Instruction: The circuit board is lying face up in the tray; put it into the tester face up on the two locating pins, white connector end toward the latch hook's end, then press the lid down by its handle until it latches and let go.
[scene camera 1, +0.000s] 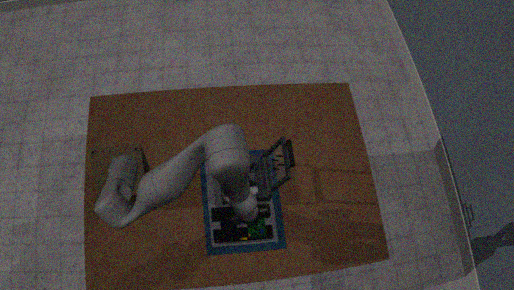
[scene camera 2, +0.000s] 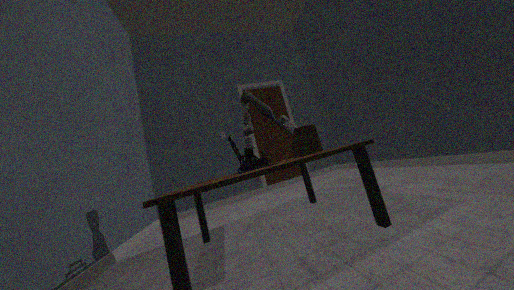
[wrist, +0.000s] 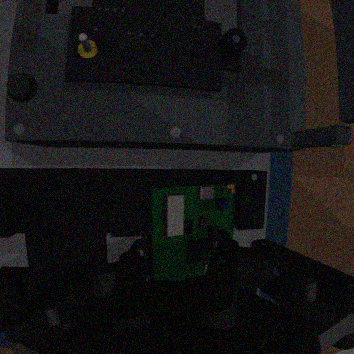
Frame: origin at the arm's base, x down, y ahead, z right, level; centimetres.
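Where they show: gripper, fingertip midpoint: (wrist: 180, 239); arm's base, link origin: (scene camera 1: 125, 166) (scene camera 2: 299, 135).
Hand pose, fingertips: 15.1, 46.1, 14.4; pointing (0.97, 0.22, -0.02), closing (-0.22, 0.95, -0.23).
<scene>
Each offset is from my fingertips to the top centre of the thing, as dx, dy, dz. "spot": to the spot under its first point. Level surfaces: height alone.
The green circuit board @(-2.2, +1.3, +0.9) (scene camera 1: 257, 230) (wrist: 175, 215) is face up at the tray @(spot: +1.4, +8.7, -2.1) (scene camera 1: 274, 215) (wrist: 240, 159), its white connector toward the tester. My gripper (wrist: 180, 239) is shut on the board, one dark finger at each long side. Whether the board is clear of the tray floor I cannot tell. In scene camera 1 the arm's wrist hides the fingers. The tester (scene camera 1: 262, 175) (wrist: 125, 110) lies just beyond the tray, with a yellow-ringed locating pin @(-5.9, -7.0, -11.2) (wrist: 87, 48) on its dark bed. Its lid (scene camera 1: 287, 152) (scene camera 2: 234, 147) stands open. I cannot make out the latch hook clearly.
A blue base (scene camera 1: 281, 237) (wrist: 280, 200) borders the tray and tester on the wooden table @(dx +2.0) (scene camera 1: 330, 220). A dark bar @(spot: -6.6, +5.7, -8.3) (wrist: 322, 136) sticks out at the tester's right front corner. The open lid's frame rises on the tester's right side. The pictures are dark and grainy.
</scene>
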